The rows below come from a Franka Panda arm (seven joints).
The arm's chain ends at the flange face. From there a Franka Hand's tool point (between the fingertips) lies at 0.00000 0.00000 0.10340 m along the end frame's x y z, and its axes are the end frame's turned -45 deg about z.
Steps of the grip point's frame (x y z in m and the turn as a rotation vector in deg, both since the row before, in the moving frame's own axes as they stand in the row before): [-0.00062, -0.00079, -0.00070, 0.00, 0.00, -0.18]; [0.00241, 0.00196, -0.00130, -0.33, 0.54, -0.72]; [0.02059, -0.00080, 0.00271, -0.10, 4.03, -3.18]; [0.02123, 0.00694, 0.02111, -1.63, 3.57, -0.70]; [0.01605, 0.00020, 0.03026, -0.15, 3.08, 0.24]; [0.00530, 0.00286, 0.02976, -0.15, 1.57, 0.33]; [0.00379, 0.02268, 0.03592, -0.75, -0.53, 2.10]
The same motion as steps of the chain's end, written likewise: [-0.00100, -0.00012, -0.00070, 0.00, 0.00, -0.18]; [0.00198, -0.00004, -0.00129, 0.15, 0.62, -0.72]; [0.00887, -0.00997, 0.00297, 2.78, 2.92, -3.18]; [0.01330, -0.00759, 0.02135, 1.37, 3.68, -0.70]; [0.00736, -0.00748, 0.03041, 2.07, 2.28, 0.24]; [0.00357, 0.00008, 0.02980, 1.00, 1.22, 0.33]; [0.01847, 0.01172, 0.03593, -0.91, 0.16, 2.10]
